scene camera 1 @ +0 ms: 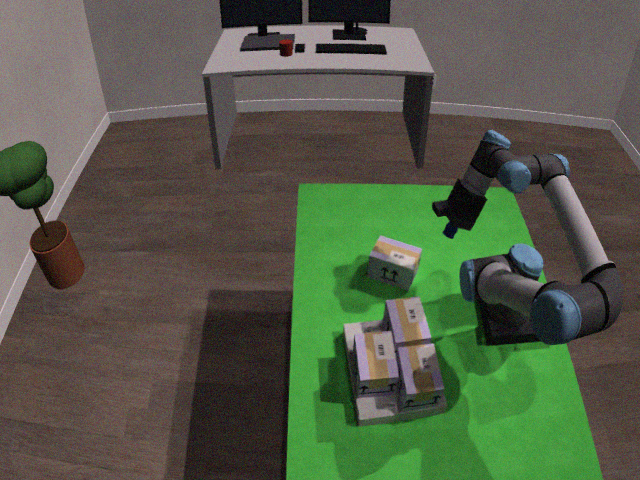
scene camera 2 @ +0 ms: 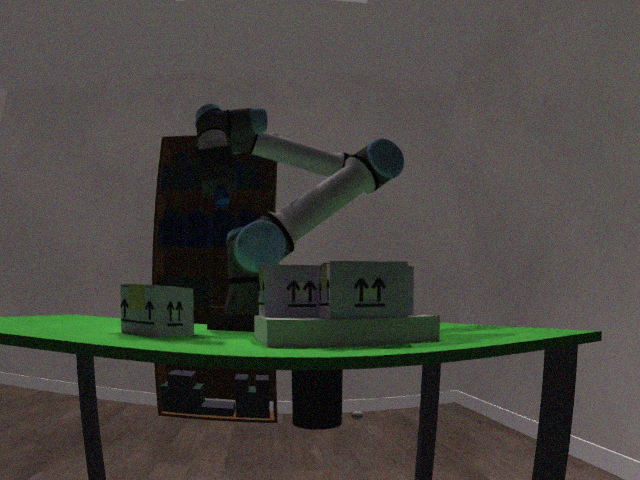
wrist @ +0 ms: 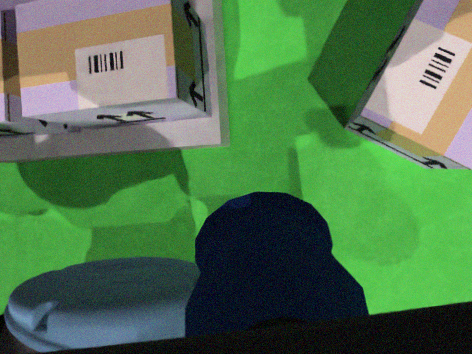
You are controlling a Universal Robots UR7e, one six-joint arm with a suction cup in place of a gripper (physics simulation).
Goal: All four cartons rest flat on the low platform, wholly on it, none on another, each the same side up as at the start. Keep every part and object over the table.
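Places are measured from the arm's base along level axes (x ahead, y left, z up), in metres.
Where they show: hand at its tool point: (scene camera 1: 448,234) (scene camera 2: 222,203) (wrist: 263,253); arm's base at its link origin: (scene camera 1: 508,307) (scene camera 2: 251,314).
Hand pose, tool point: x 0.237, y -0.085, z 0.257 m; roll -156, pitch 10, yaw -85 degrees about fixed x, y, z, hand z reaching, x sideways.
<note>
Things, the pixels of their top centre, and the offset from my tool point. Level surfaces: height alone.
- low platform at its top centre: (wrist: 84,53) (scene camera 2: 341,317) (scene camera 1: 394,364) 0.166 m ahead, 0.236 m left, 0.253 m down
- fourth carton at its top centre: (wrist: 462,60) (scene camera 2: 157,286) (scene camera 1: 396,251) 0.101 m ahead, 0.140 m right, 0.200 m down
- green table at its surface level: 0.301 m down
The low platform (scene camera 1: 376,410) (scene camera 2: 351,332) (wrist: 219,131) carries three upright cartons: a back right one (scene camera 1: 404,317) (scene camera 2: 284,291) (wrist: 47,55), a front left one (scene camera 1: 370,356) (scene camera 2: 351,294) and a front right one (scene camera 1: 412,361). None lies on another. In scene camera 2 the front right carton is mostly hidden. The fourth carton (scene camera 1: 390,271) (scene camera 2: 175,312) (wrist: 435,70) stands upright and turned on the table, behind the platform and apart from it. My suction gripper (scene camera 1: 449,231) (scene camera 2: 222,198) (wrist: 262,215) is open, holds nothing and hangs high over the table, right of the fourth carton in scene camera 1.
The green table (scene camera 1: 330,217) (scene camera 2: 480,335) (wrist: 265,165) bears the platform and my arm's base (scene camera 1: 509,330). My bent arm reaches over the table's right side in scene camera 1. A desk (scene camera 1: 320,67), a potted plant (scene camera 1: 57,258) and a bookshelf (scene camera 2: 156,268) stand away from the table.
</note>
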